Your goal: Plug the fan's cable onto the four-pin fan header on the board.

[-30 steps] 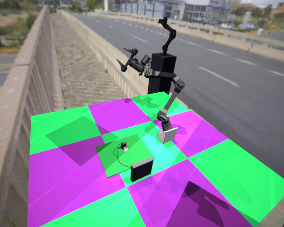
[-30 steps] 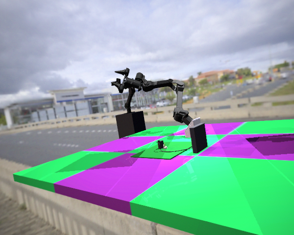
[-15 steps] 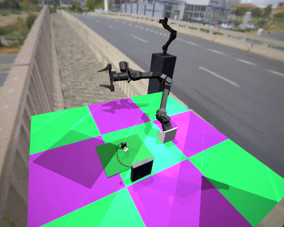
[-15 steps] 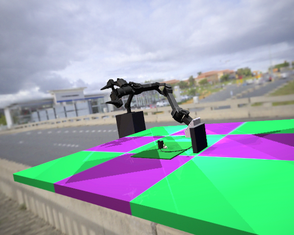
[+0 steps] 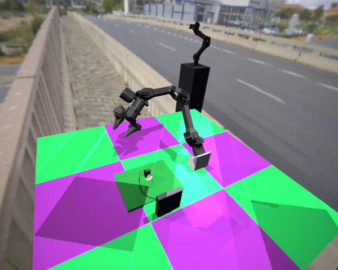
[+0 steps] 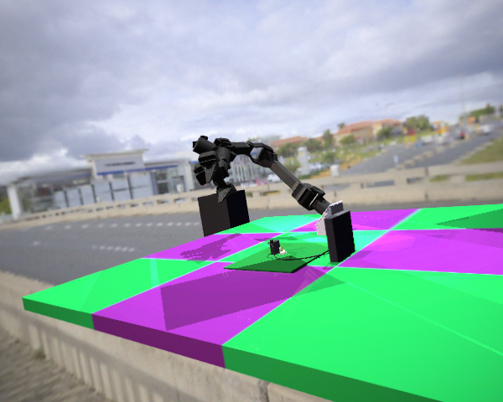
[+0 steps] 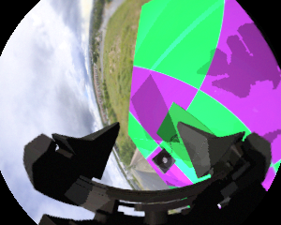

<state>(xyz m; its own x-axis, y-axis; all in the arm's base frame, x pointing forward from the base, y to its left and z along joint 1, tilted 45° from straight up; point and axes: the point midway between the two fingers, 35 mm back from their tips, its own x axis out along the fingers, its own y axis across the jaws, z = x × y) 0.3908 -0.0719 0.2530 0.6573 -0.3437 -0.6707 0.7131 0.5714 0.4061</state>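
The dark plug is 20 cm below my gripper tip, 14 cm to the left of it and 8 cm behind it. From my gripper tip the other things lie so: dark green board: 24 cm below, 18 cm to the left, 7 cm behind; then dark fan: 36 cm to the left, 17 cm below, 6 cm behind.
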